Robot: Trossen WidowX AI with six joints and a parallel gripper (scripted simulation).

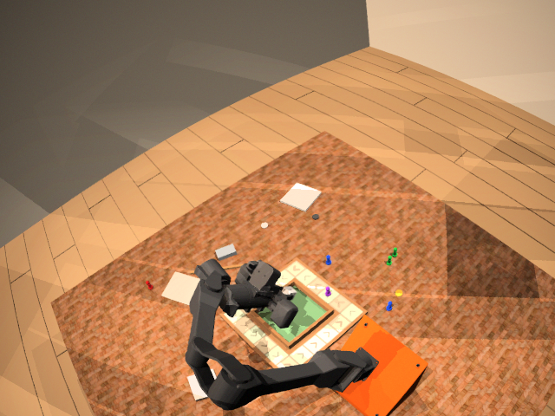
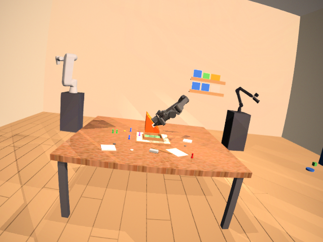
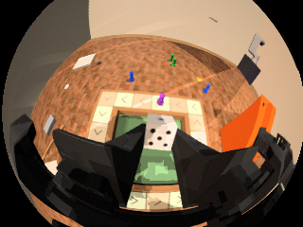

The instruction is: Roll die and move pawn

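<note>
Now: gripper tip right at the white die. Round my gripper tip: green dice tray (11 cm below); purple pawn (11 cm to the right, 9 cm below, 2 cm behind); stick (29 cm ahead, 12 cm below, 6 cm to the left).
</note>
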